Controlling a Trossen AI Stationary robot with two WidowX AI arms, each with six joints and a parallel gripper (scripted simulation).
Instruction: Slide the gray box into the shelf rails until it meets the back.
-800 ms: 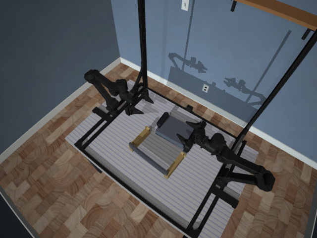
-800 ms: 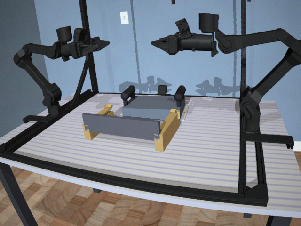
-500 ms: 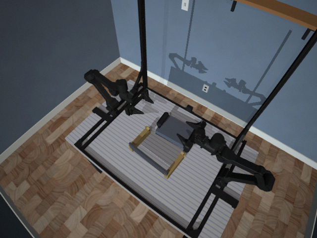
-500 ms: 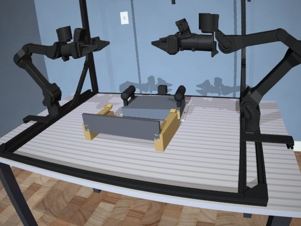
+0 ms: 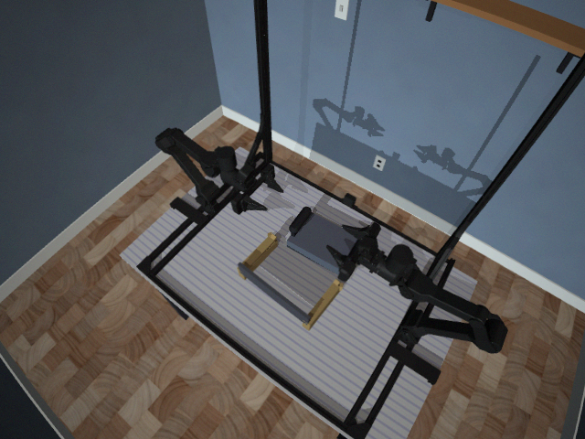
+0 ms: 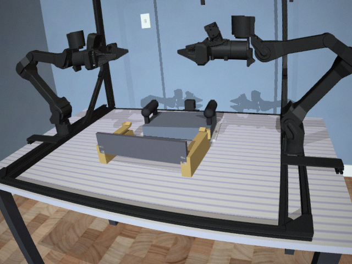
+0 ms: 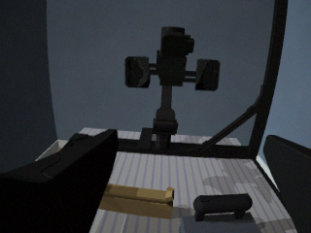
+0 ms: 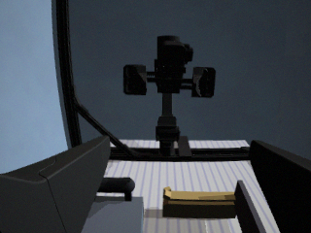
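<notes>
The gray box is 130 mm behind my left hand, 110 mm to the right of it and 290 mm below it. From my left hand the other things lie so: gray back plate: 170 mm ahead, 140 mm to the right, 260 mm below.
Right now the gray box is 290 mm below my right hand, 170 mm to the left of it and 130 mm behind it. From my right hand the other things lie so: gray back plate (260 mm below, 160 mm ahead, 140 mm to the left).
</notes>
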